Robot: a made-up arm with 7 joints.
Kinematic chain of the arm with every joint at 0, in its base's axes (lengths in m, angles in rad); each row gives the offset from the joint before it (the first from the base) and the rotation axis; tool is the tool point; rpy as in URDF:
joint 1: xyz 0 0 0.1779 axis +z
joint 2: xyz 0 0 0 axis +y
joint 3: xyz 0 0 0.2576 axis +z
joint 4: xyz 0.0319 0 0 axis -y
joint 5: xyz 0.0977 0 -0.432 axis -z
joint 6: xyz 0 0 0 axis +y
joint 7: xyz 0.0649 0 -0.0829 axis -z
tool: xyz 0 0 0 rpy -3.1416 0 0
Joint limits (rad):
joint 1: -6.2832..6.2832
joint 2: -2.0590..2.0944
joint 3: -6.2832..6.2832
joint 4: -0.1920..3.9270
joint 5: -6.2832..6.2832
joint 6: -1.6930..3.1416
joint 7: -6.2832..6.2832
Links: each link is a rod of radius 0.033 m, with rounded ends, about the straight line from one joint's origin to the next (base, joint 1, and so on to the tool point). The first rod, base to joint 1, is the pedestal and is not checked.
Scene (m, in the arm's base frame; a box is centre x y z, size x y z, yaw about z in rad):
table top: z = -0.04
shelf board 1: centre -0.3 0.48 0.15 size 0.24 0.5 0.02 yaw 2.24
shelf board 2: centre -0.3 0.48 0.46 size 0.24 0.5 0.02 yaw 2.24
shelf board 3: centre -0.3 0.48 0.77 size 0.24 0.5 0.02 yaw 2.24
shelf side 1: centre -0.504 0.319 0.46 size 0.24 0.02 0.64 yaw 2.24
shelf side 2: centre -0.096 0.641 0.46 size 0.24 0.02 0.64 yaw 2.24
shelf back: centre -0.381 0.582 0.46 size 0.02 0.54 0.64 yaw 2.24
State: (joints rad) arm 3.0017 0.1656 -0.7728 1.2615 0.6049 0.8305 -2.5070
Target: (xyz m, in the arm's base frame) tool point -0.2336 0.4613 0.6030
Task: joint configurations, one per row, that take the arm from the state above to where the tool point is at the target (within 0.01 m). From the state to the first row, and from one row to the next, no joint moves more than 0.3 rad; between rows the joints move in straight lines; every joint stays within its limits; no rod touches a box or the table.
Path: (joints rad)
1: 2.9375 -0.0965 -0.7364 1.0778 0.5751 1.0688 -2.5070
2: 2.8733 -0.3585 -0.7001 0.8941 0.5453 1.3070 -2.5070
3: 2.8091 -0.6206 -0.6637 0.7104 0.5155 1.5453 -2.5070
4: 2.7449 -0.8827 -0.6274 0.5266 0.4857 1.7835 -2.5070
5: 2.7435 -0.9026 -0.5905 0.7215 0.5169 1.5778 -2.5070
6: 2.7422 -0.9226 -0.5537 0.9163 0.5480 1.3722 -2.5070
7: 2.7408 -0.9426 -0.5169 1.1112 0.5792 1.1665 -2.5070
8: 2.8005 -0.6903 -0.6093 1.2721 0.5889 1.0404 -2.5070
9: 2.8602 -0.4381 -0.7017 1.4329 0.5987 0.9143 -2.5070
10: 2.9199 -0.1858 -0.7941 1.5938 0.6084 0.7882 -2.5070

